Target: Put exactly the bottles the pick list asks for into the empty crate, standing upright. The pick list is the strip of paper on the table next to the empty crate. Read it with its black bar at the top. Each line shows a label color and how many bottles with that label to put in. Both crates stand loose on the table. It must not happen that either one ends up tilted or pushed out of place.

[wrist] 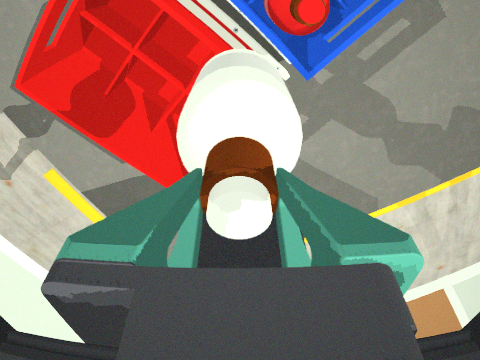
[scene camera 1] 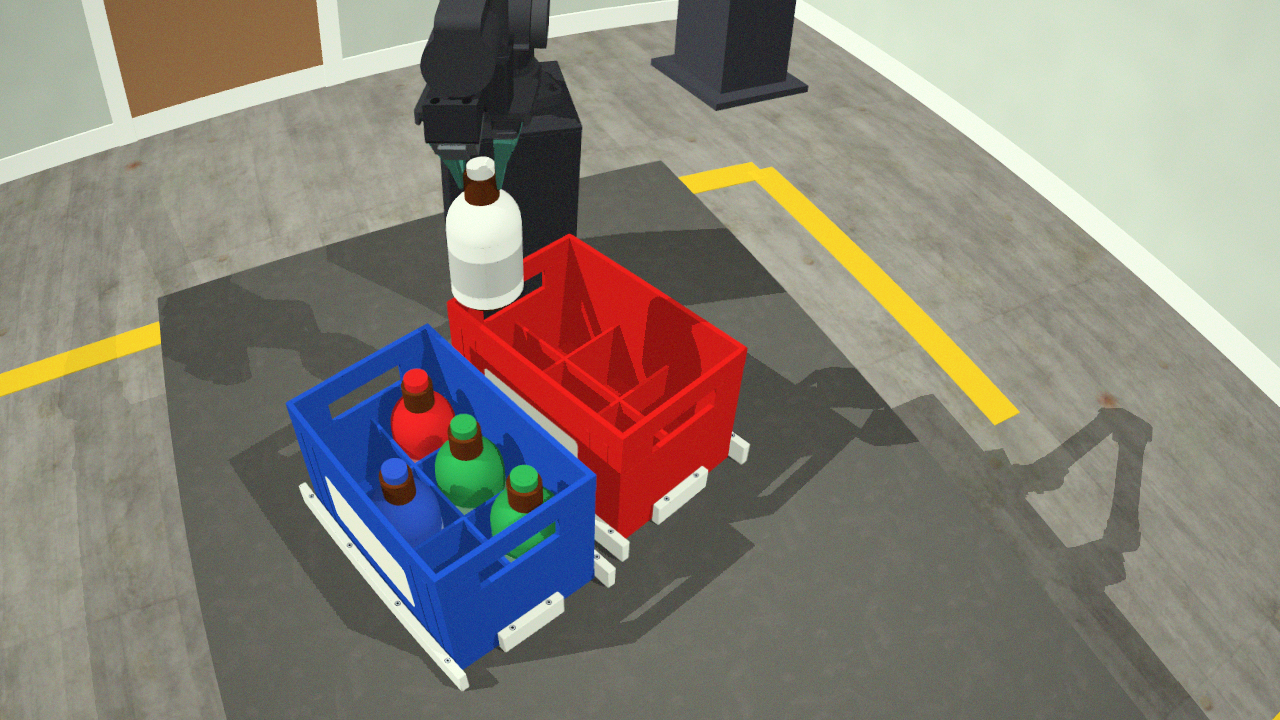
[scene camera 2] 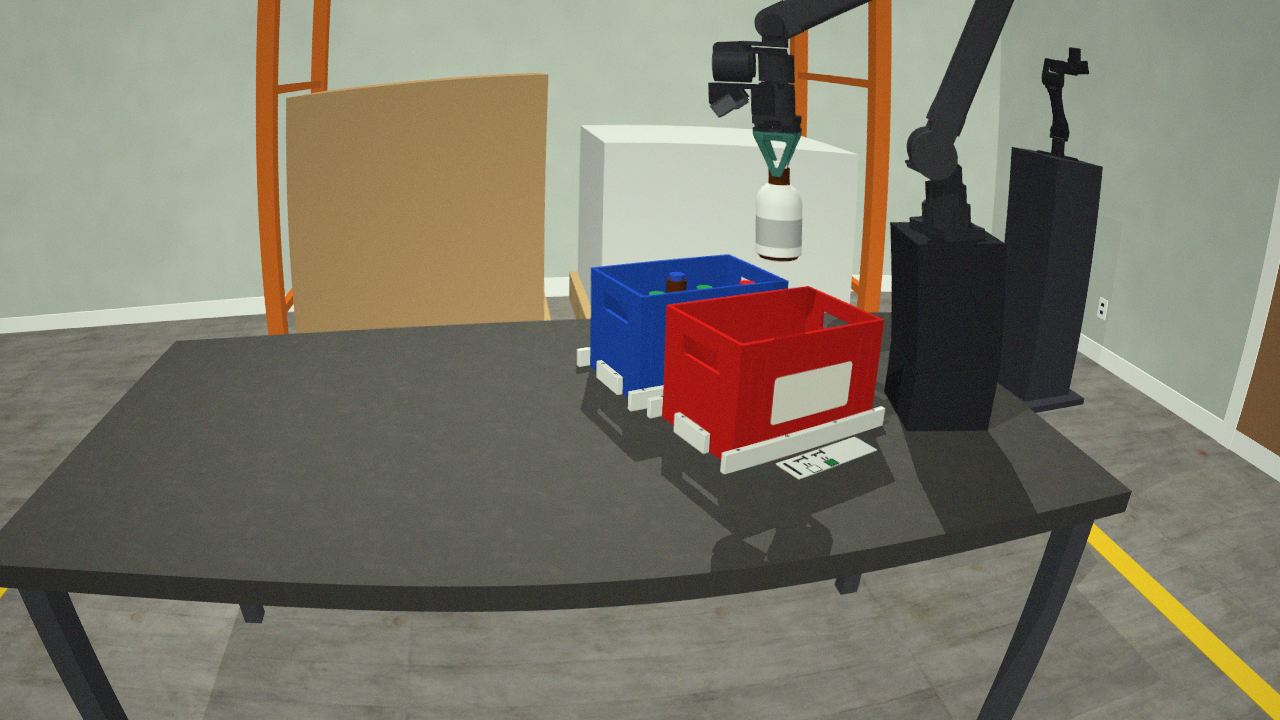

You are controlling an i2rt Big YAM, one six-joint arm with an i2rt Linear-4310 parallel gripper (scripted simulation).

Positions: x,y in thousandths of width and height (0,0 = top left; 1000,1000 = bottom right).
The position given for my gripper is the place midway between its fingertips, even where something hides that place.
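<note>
There's a blue bottle (scene camera 1: 321,705) here, and in the wrist view the blue bottle is out of frame. I can also see a red bottle (scene camera 1: 328,585) and a white-labelled bottle (scene camera 1: 378,313), and the white-labelled bottle is there in the wrist view (wrist: 499,338) too. As for my gripper (scene camera 1: 376,258), you'd also find it in the wrist view (wrist: 499,499) and in scene camera 2 (scene camera 2: 608,244).
</note>
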